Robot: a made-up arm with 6 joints.
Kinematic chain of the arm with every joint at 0, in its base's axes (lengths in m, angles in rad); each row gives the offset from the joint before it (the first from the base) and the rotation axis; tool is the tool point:
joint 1: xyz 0 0 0.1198 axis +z
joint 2: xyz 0 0 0 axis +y
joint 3: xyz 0 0 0.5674 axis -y
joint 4: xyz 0 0 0 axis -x
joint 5: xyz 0.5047 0 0 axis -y
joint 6: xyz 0 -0.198 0 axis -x
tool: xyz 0 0 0
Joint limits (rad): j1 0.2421..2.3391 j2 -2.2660..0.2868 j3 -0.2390..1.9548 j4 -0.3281..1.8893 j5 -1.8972..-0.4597 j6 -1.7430..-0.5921
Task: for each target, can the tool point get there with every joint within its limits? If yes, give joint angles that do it. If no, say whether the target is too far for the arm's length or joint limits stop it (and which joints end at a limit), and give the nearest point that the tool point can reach.
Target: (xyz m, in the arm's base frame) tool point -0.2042 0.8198 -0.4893
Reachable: no: joint limits stop it (at a limit: joint 2, joint 3, joint 4) | nearest point -0.1439 0.5776 0.3555 | short by 0.881 m
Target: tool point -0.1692 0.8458 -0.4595
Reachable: no: joint limits stop it (at a limit: joint 2, joint 3, joint 4) | nearest point -0.1168 0.5837 0.3555 | short by 0.858 m
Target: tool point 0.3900 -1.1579 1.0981
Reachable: no: too far | nearest point 0.2765 -0.8208 0.8133 | short by 0.456 m
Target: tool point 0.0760 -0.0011 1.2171
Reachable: yes | joints 0.5549 -0.0647 0.9522 1.3625 -1.3510 -1.5301
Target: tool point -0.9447 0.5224 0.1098
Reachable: no: joint limits stop it (at a limit: joint 1, joint 2, joint 3, joint 4) | nearest point -0.5251 0.4541 0.5734 | short by 0.629 m
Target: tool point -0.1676 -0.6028 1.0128
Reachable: yes | joints 0.9796 -0.6001 1.5863 -0.1115 -1.3325 -0.9980
